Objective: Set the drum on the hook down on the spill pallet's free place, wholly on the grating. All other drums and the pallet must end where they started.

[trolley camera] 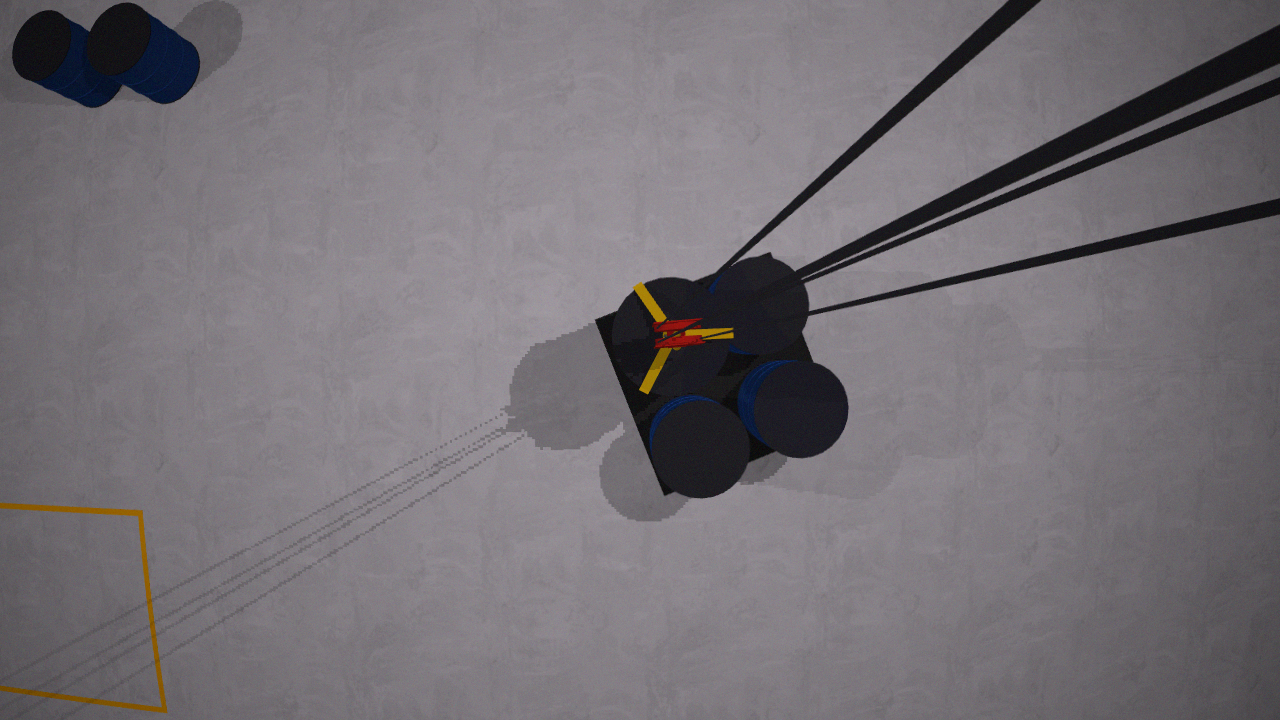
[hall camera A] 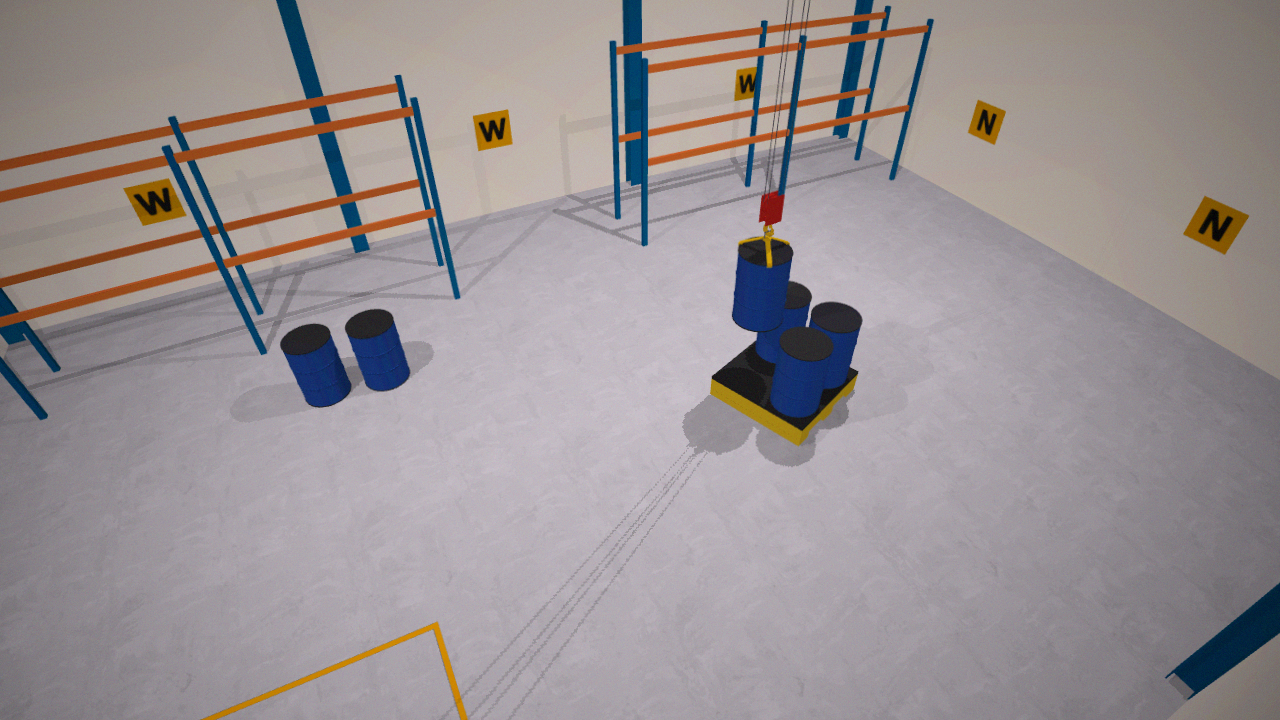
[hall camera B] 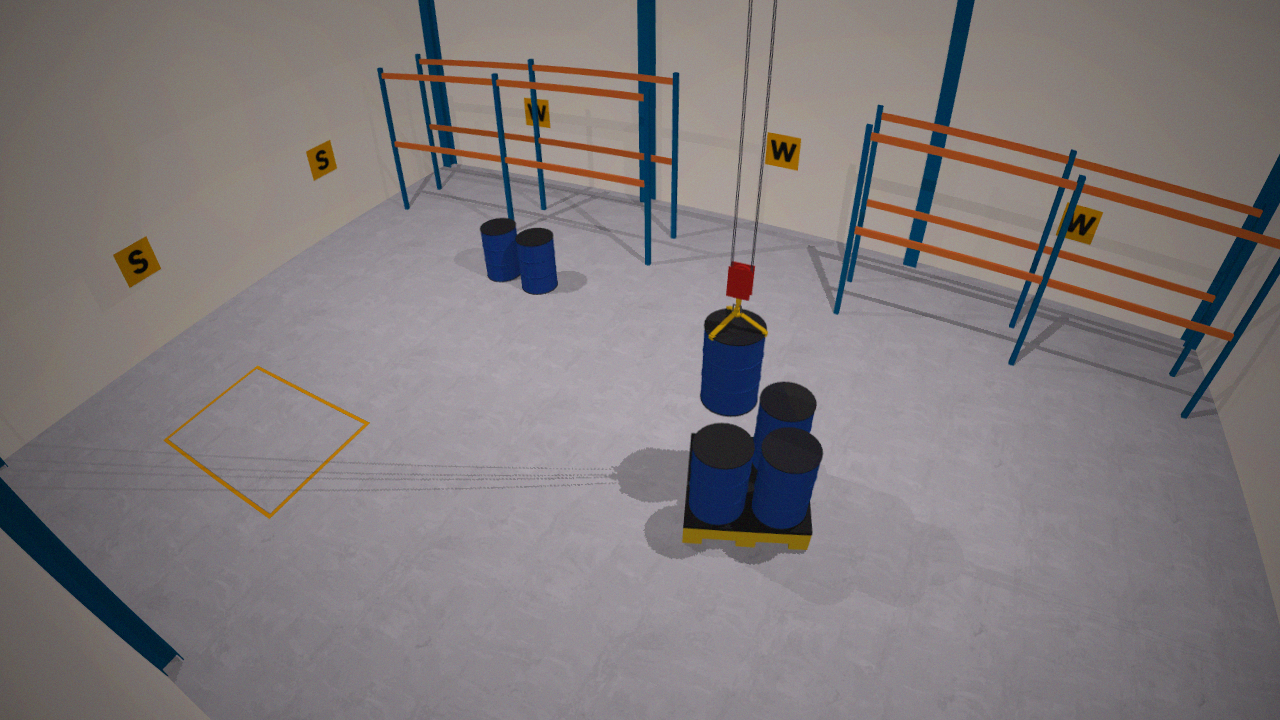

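My gripper (hall camera A: pixel 767 246) (hall camera B: pixel 738 322) (trolley camera: pixel 671 334), a three-armed yellow grab below the red hook block, is shut on a blue drum (hall camera A: pixel 759 291) (hall camera B: pixel 731 374) (trolley camera: pixel 631 333) with a black lid. The drum hangs upright, with a gap below it, above the free corner of the spill pallet (hall camera A: pixel 756 412) (hall camera B: pixel 747 539) (trolley camera: pixel 637 400), yellow with black grating. Three drums stand on the pallet: one drum (hall camera A: pixel 801 376) (hall camera B: pixel 785 483) (trolley camera: pixel 796 408), a second (hall camera B: pixel 719 479) (trolley camera: pixel 699 449) and a third (hall camera B: pixel 787 407) (trolley camera: pixel 771 304). The held drum overlaps the third in the trolley view; touching cannot be told.
Two blue drums, one (hall camera A: pixel 316 368) (hall camera B: pixel 499 252) (trolley camera: pixel 42 44) beside the other (hall camera A: pixel 379 353) (hall camera B: pixel 537 264) (trolley camera: pixel 152 58), stand on the floor away from the pallet. A yellow floor outline (hall camera A: pixel 322 670) (hall camera B: pixel 313 394) (trolley camera: pixel 148 573) lies farther off. Racks (hall camera A: pixel 214 248) (hall camera B: pixel 1047 268) line the W wall.
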